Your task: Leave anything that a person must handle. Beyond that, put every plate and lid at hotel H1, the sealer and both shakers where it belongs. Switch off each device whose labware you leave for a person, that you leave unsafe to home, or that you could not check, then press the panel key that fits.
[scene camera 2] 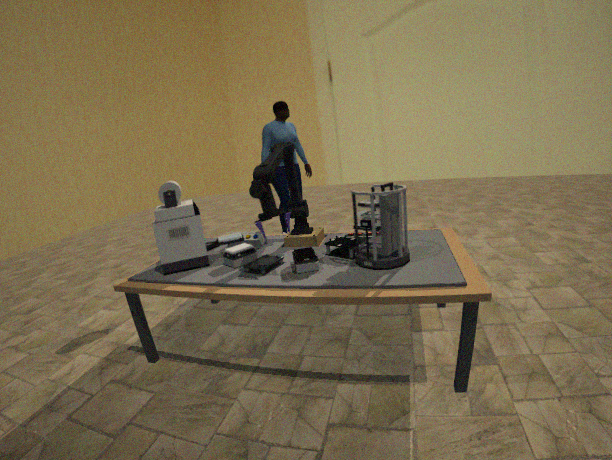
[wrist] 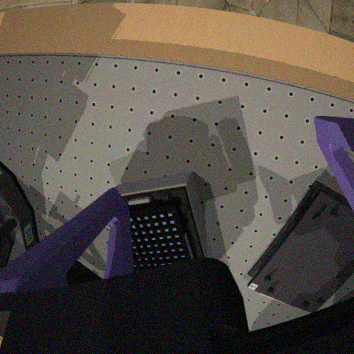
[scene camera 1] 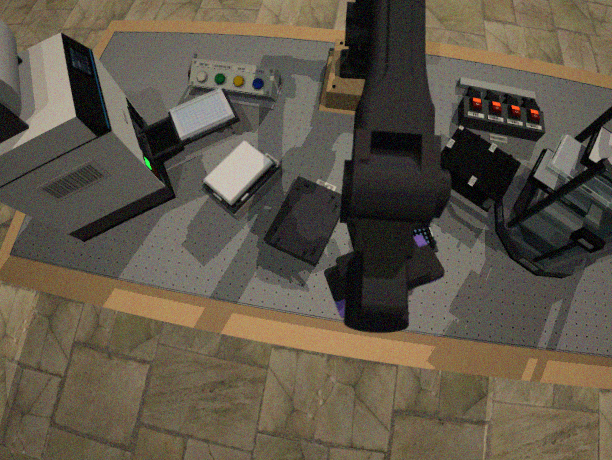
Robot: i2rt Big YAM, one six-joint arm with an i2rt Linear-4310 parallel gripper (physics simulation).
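Pixels of known places: gripper, fingertip midpoint: (scene camera 2: 277, 235) (wrist: 216, 163); arm's base at its link origin: (scene camera 2: 302, 232) (scene camera 1: 363, 66).
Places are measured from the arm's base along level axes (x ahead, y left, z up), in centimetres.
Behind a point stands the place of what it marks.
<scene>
My gripper (wrist: 216, 163) @[x 58.5, y 2.3, z 15.0 cm] (scene camera 2: 275, 238) @[x 58.5, y 2.3, z 15.0 cm] is open and empty, raised above the table; the arm hides most of it in scene camera 1. A dark multi-well plate (scene camera 1: 424, 234) @[x 44.4, y 12.4, z 1.9 cm] (wrist: 157, 232) @[x 45.0, y 8.5, z 1.4 cm] sits in a grey-walled device (wrist: 197, 215) @[x 45.7, y 4.7, z -2.3 cm] below the left finger of the wrist view. A dark flat device (scene camera 1: 304, 220) @[x 41.7, y -11.7, z -1.9 cm] (scene camera 2: 265, 263) @[x 43.8, y -9.7, z -1.9 cm] (wrist: 305, 250) @[x 42.7, y -9.0, z -1.9 cm] bears no plate. A white-topped item (scene camera 1: 240, 172) @[x 33.8, y -25.5, z 3.2 cm] (scene camera 2: 240, 248) @[x 35.1, y -24.5, z 3.2 cm] sits on a dark base. A pale plate (scene camera 1: 202, 115) @[x 21.5, y -35.5, z 5.9 cm] lies on the extended tray of the sealer (scene camera 1: 75, 145) @[x 40.0, y -48.2, z 22.9 cm] (scene camera 2: 180, 235) @[x 42.7, y -52.8, z 13.7 cm]. The hotel (scene camera 1: 562, 200) (scene camera 2: 392, 225) holds labware; its slot labels are unreadable.
The key panel (scene camera 1: 235, 80) @[x 7.8, y -31.2, z 2.0 cm] has white, green, yellow and blue keys. The switch box (scene camera 1: 500, 120) @[x 12.9, y 33.9, z -0.9 cm] shows several lit red switches. A black device (scene camera 1: 480, 165) @[x 27.3, y 26.1, z 1.0 cm] with white labels stands between it and the hotel. A person (scene camera 2: 280, 135) stands behind the table (scene camera 2: 300, 295) @[x 68.9, y 10.9, z -6.2 cm].
</scene>
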